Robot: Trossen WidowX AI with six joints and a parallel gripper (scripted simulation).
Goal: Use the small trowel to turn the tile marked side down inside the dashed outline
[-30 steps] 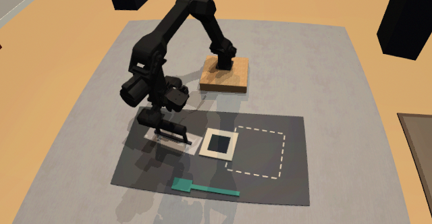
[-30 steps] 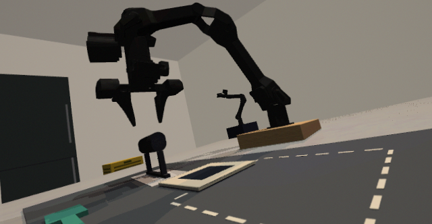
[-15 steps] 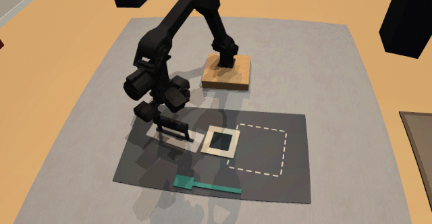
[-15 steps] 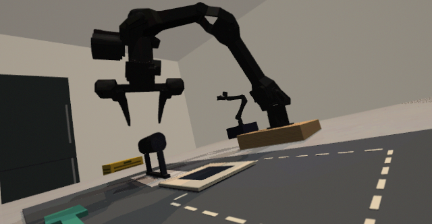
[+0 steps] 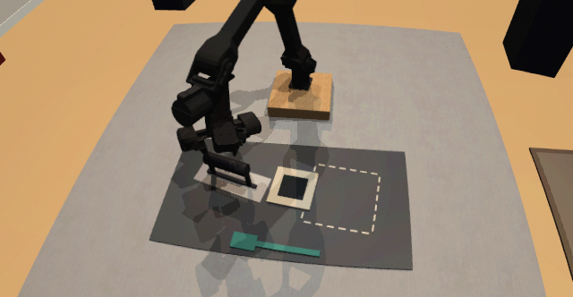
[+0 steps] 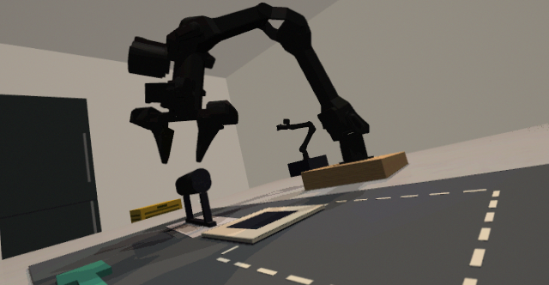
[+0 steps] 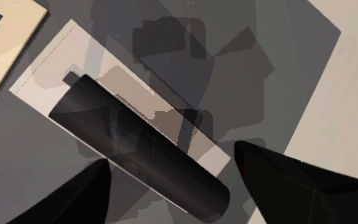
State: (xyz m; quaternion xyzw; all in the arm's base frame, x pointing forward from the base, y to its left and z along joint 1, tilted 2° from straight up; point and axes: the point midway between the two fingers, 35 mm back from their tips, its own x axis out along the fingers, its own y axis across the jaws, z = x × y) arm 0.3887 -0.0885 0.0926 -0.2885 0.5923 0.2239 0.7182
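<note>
My gripper tip is 30 mm past the cream tile, 160 mm to the right of it and 100 mm above it. Also, from my gripper tip: dark mat 150 mm to the left, 130 mm below; then teal trowel 140 mm ahead, 150 mm to the left, 110 mm below.
</note>
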